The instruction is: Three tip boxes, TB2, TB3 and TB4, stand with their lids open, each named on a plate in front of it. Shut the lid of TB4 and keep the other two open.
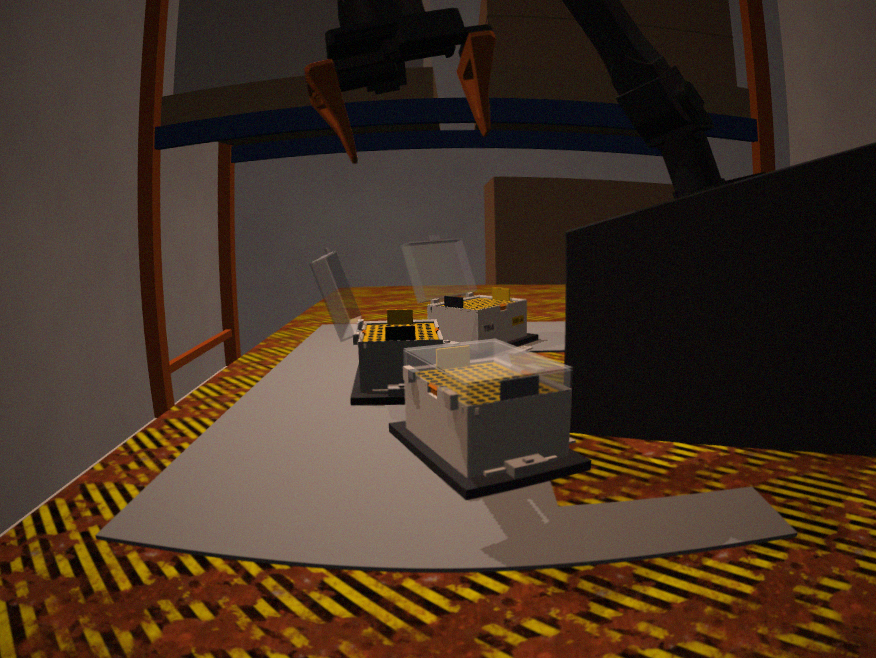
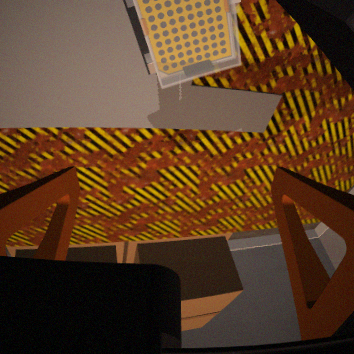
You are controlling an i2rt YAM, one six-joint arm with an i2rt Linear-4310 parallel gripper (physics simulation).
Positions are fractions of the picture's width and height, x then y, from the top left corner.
I see my gripper (image 1: 0.48, 0.22), a clear lid (image 1: 0.50, 0.41), a clear lid (image 1: 0.38, 0.42), a clear lid (image 1: 0.55, 0.56) and a grey mat (image 2: 0.20, 0.20).
My gripper also shows in image 2 (image 2: 0.50, 0.50).
